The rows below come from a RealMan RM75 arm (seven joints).
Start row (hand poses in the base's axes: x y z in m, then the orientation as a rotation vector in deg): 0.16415, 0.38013, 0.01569, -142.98, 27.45, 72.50
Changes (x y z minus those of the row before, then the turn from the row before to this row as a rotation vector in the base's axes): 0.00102, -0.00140, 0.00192, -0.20, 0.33, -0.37; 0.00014, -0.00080, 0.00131, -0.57, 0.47, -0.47; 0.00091, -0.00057, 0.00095, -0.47, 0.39, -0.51; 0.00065, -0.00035, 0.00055, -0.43, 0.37, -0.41; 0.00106, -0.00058, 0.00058, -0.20, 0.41, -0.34; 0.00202, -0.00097, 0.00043, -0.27, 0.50, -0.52; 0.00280, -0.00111, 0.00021, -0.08, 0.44, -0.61
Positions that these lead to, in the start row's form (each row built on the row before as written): 0.16517, 0.37873, 0.01761, -142.77, 28.12, 72.81; 0.16531, 0.37793, 0.01892, -142.73, 29.22, 73.28; 0.16622, 0.37736, 0.01987, -142.62, 30.27, 73.63; 0.16687, 0.37701, 0.02042, -142.54, 31.17, 73.98; 0.16793, 0.37643, 0.02100, -142.29, 31.82, 74.40; 0.16995, 0.37546, 0.02143, -141.94, 32.76, 74.87; 0.17275, 0.37435, 0.02164, -141.41, 33.64, 75.22
